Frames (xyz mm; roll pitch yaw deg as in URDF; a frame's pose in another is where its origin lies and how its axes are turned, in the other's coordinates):
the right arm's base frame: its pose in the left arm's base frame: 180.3 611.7 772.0 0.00 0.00 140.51
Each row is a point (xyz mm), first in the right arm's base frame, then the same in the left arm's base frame.
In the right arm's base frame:
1: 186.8 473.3 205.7
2: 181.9 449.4 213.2
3: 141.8 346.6 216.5
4: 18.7 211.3 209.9
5: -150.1 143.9 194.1
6: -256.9 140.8 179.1
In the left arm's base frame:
1: -264.9 365.2 977.7
2: -245.9 380.6 985.2
3: -149.6 434.4 988.5
4: 31.5 460.5 981.9
5: 204.6 405.2 966.1
6: 289.0 339.7 951.1

